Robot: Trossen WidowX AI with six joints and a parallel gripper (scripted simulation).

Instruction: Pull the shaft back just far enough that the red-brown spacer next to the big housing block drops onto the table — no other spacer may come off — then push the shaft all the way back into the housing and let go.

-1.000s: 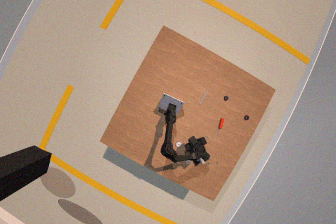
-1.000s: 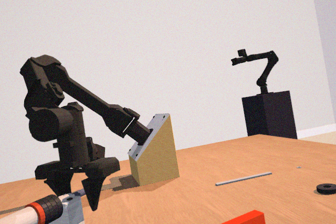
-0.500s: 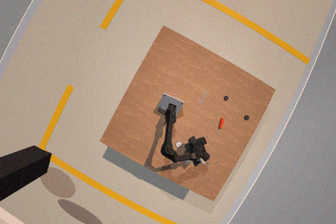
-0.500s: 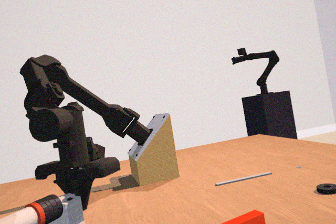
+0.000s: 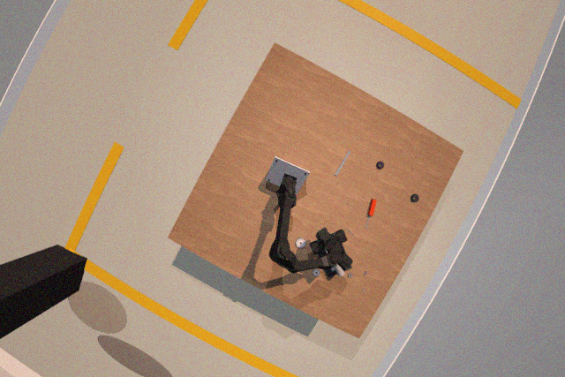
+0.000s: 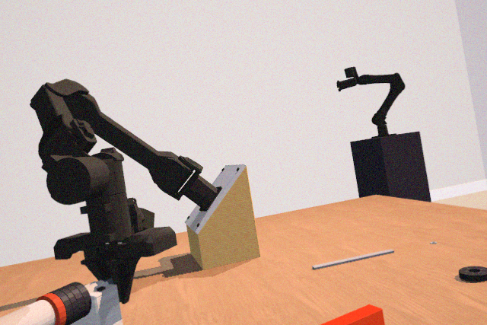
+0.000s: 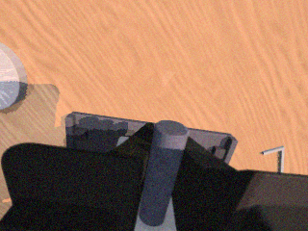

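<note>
Right now my gripper tip is 6 cm to the left of the blue-grey shaft, 5 cm short of it and 3 cm below it. From my gripper tip the other things lie so: black collar: 8 cm to the right, 7 cm ahead, 3 cm above; then orange-red ring: 8 cm to the right, 8 cm ahead, 3 cm above; then black spacer: 7 cm to the right, 7 cm ahead, 3 cm above.
</note>
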